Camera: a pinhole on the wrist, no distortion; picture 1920 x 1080 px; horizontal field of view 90.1 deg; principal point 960.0 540.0 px. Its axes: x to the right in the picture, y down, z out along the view. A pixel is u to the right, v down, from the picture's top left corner.
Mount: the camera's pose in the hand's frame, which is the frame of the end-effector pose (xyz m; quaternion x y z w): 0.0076 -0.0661 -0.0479 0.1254 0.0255 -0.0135 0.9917
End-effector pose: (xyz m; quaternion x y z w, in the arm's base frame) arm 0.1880 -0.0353 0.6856 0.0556 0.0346 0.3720 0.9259
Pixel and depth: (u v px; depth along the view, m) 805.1 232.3 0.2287
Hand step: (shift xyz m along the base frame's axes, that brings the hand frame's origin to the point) 0.1340 -0.1654 0.1313
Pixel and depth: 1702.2 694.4 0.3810
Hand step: 0.3398 0.1213 0.2960
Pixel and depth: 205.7 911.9 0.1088
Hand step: -0.0091 -0.0913 0.0669
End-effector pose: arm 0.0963 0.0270 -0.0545 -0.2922 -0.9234 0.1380 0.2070
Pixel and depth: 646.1 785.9 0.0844
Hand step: -0.0391 -0.0665 -0.0155
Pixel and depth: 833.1 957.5 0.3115
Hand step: -0.1288 -0.0565 -0.2535
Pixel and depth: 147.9 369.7 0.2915
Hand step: -0.0286 -0.3124 -0.2048
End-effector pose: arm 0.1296 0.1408 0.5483 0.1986 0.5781 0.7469 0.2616
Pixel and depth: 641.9 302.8 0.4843
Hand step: 0.3927 0.2787 -0.1882
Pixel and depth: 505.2 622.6 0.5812
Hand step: 0.5370 0.2939 -0.0136
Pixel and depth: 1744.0 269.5 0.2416
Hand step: -0.0414 0.2912 -0.1513
